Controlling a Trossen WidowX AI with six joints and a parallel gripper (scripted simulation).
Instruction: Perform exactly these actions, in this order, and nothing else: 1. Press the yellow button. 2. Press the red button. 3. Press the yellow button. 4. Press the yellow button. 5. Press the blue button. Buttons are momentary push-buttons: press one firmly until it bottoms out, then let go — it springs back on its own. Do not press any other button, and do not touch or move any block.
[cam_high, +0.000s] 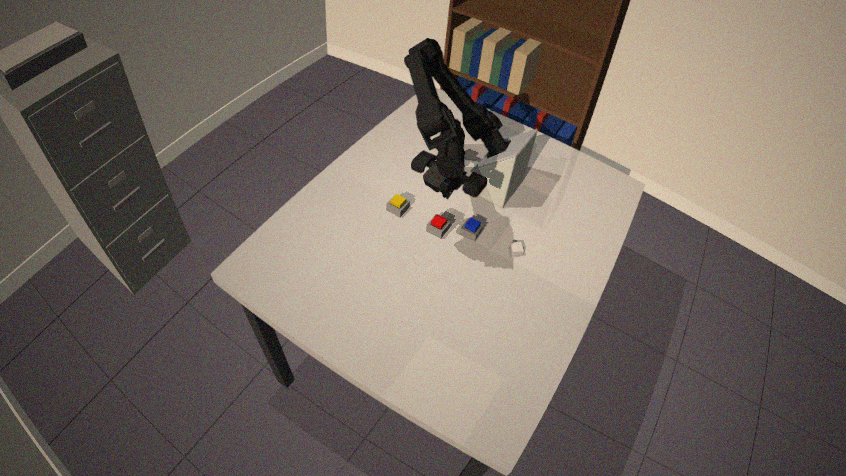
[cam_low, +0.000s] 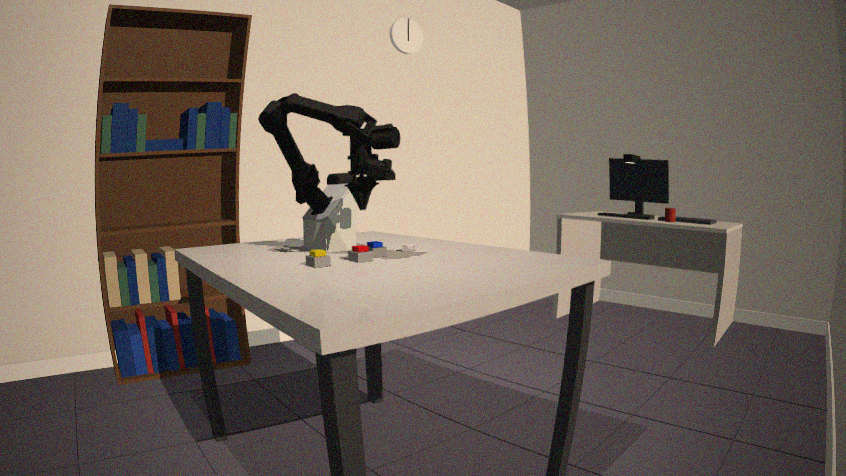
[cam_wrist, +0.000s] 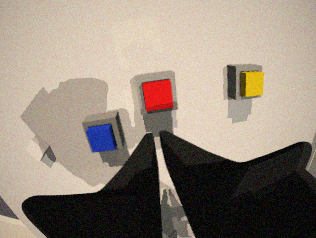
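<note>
Right now my gripper tip is 30 mm past the blue button, 80 mm to the right of it and 100 mm above it. Round my gripper tip: yellow button: 20 mm behind, 140 mm to the right, 100 mm below; then red button: 10 mm to the right, 100 mm below; then small white block: 30 mm behind, 210 mm to the left, 120 mm below.
</note>
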